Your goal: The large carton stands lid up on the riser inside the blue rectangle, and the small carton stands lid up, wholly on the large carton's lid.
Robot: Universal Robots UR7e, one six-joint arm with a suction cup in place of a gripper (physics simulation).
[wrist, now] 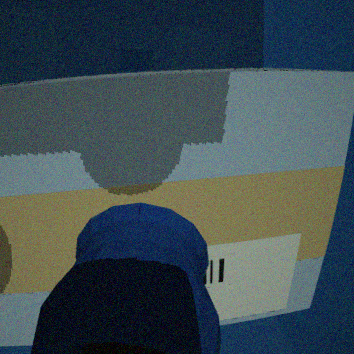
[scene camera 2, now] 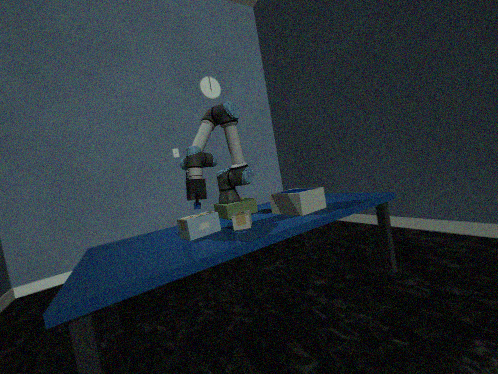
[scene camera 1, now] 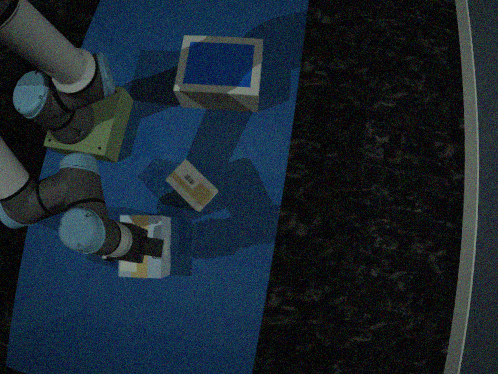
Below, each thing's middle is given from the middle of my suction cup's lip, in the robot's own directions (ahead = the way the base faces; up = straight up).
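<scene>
Counting from my suction cup, I find the riser (scene camera 1: 214, 72) 550 mm to the left, 140 mm ahead and 90 mm below. The large carton (scene camera 1: 159, 227) is 20 mm behind my suction cup and 100 mm below it. As for the small carton (scene camera 1: 185, 179), it is 100 mm ahead of my suction cup, 190 mm to the left of it and 110 mm below it.
</scene>
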